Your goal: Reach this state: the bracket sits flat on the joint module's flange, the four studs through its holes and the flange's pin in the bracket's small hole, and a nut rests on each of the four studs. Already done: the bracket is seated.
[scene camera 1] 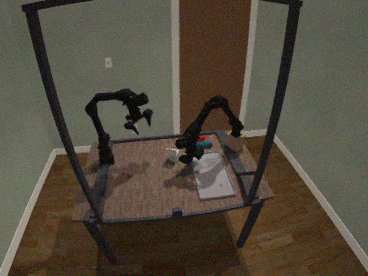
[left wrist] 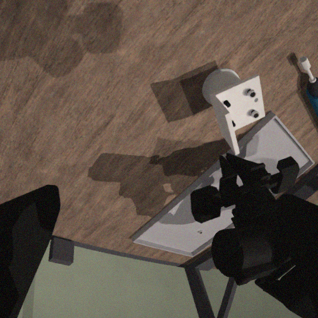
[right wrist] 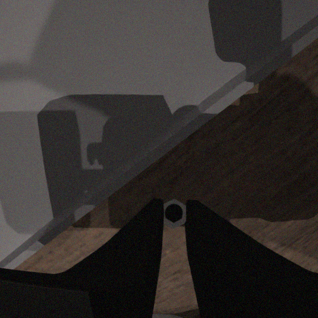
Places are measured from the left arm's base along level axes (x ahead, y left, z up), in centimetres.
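Pixels of known places: left gripper, between the fingertips: (scene camera 1: pixel 144 130); right gripper, between the fingertips: (scene camera 1: pixel 189 164); left arm's base, origin of its link: (scene camera 1: pixel 105 153); right arm's base, origin of its link: (scene camera 1: pixel 235 134).
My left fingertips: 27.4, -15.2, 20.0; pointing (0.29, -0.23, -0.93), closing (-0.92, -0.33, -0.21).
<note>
Ahead of a thing's pixels: the offset from my left fingertips to its top centre, as dx, dy, dz. "spot": to the spot under its first point.
The white bracket (scene camera 1: pixel 172 154) (left wrist: pixel 241 102) sits on the grey round joint module (left wrist: pixel 218 85). In the left wrist view, a nut (left wrist: pixel 250 93) and another nut (left wrist: pixel 254 114) sit around two studs on the bracket's outer side. The other two studs, nearer its upright wall, show dark and bare. My right gripper (right wrist: pixel 173 209) is shut on a hex nut (right wrist: pixel 175 224), held above the table beside the tray, away from the bracket. My left gripper (scene camera 1: pixel 144 128) is open and empty, high above the table's left part. A tiny nut-like piece (left wrist: pixel 200 231) lies on the tray.
The grey tray @(+33.6, -25.8, -25.8) (scene camera 1: pixel 220 188) (left wrist: pixel 280 135) (right wrist: pixel 125 50) lies right of the bracket, under the right arm. A blue-handled screwdriver @(spot: +43.0, -0.5, -24.6) (scene camera 1: pixel 204 145) (left wrist: pixel 306 65) and a red object @(+43.5, +10.2, -24.0) (scene camera 1: pixel 201 138) lie at the back. A tan box @(+64.1, -9.4, -15.3) (scene camera 1: pixel 234 145) stands near the right arm's base.
</note>
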